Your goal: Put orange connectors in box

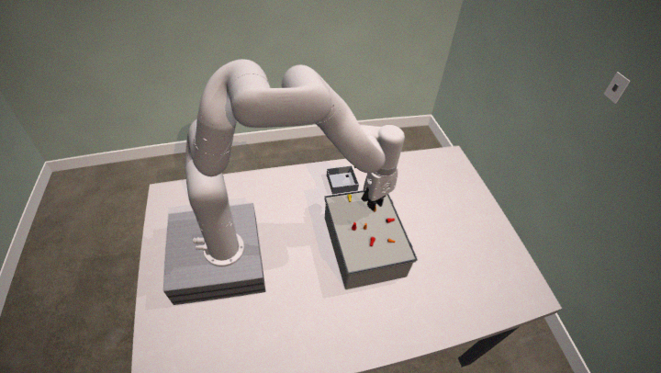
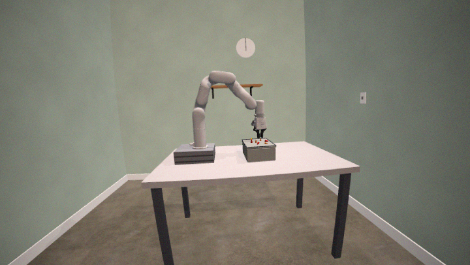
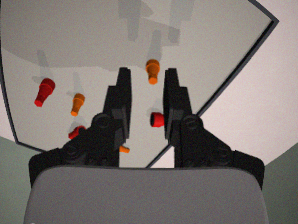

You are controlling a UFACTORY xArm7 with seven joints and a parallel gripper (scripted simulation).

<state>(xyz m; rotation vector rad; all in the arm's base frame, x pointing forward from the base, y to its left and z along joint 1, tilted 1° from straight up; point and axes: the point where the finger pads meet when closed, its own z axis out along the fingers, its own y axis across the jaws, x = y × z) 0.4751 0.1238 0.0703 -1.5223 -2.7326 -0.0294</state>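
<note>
Now: hand 230 mm to the right of the junction box, 160 mm above it and 70 mm past it. From my hand the other things lie so: yellow connector (70 mm behind, 50 mm to the left, 40 mm below); then grey tool case (80 mm below, 60 mm to the right, 20 mm behind).
</note>
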